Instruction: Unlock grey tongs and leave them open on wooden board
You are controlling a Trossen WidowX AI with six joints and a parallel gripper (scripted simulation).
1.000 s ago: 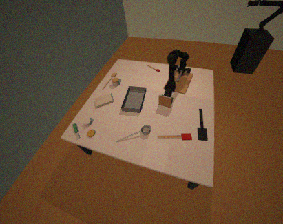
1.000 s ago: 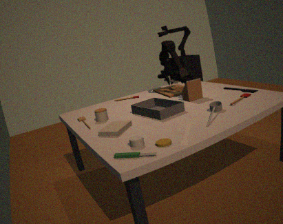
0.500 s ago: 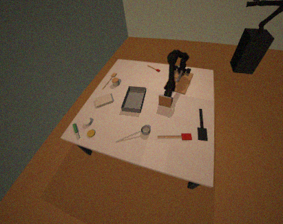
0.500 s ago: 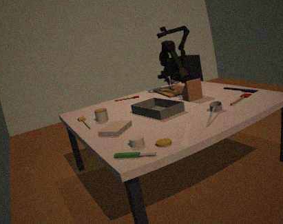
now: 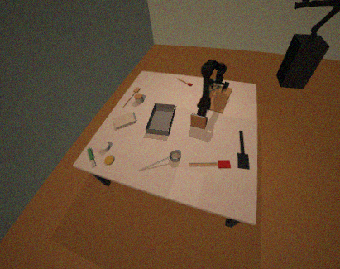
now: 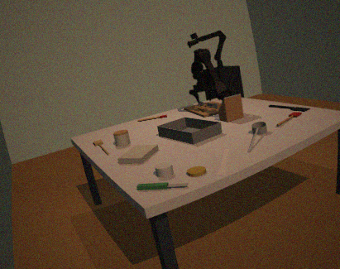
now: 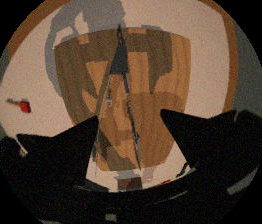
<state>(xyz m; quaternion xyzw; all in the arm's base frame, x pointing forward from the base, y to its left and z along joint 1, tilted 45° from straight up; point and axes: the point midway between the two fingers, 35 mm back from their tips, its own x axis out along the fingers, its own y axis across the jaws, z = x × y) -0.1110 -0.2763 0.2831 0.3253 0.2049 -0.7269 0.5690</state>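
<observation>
My gripper tip is now 50 mm to the right of the wooden board, 40 mm above it and 10 mm short of it. Also, from my gripper tip: red-tipped stick: 320 mm ahead, 130 mm to the right, 40 mm below; black spatula: 610 mm to the left, 220 mm behind, 40 mm below; grey roasting tin: 440 mm ahead, 420 mm to the left, 20 mm below.
</observation>
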